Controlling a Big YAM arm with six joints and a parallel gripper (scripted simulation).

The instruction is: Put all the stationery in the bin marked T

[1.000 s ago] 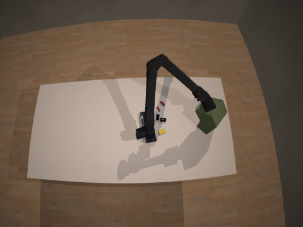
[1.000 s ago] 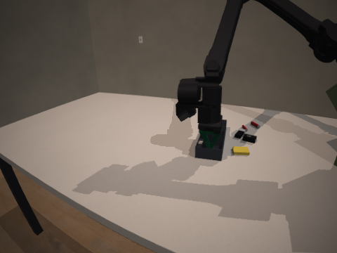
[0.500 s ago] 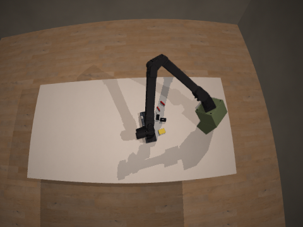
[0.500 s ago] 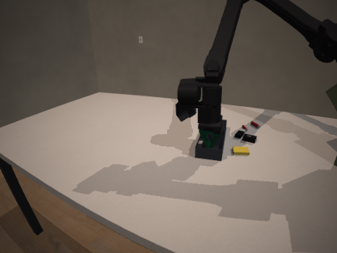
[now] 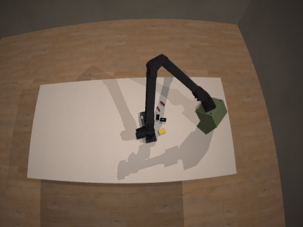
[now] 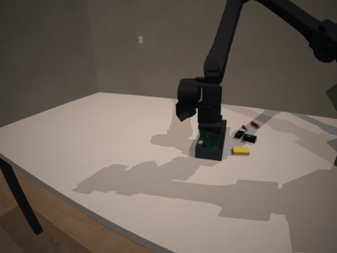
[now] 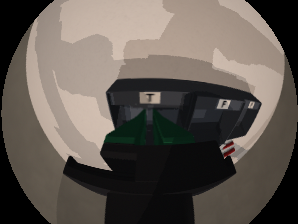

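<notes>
My gripper is now 15 cm to the left of the black item, 12 cm past it and 2 cm above it. The rest, counted from my hand: three joined bins: 8 cm to the right, 1 cm behind; then yellow block: 10 cm behind, 2 cm below, 1 cm to the right.
</notes>
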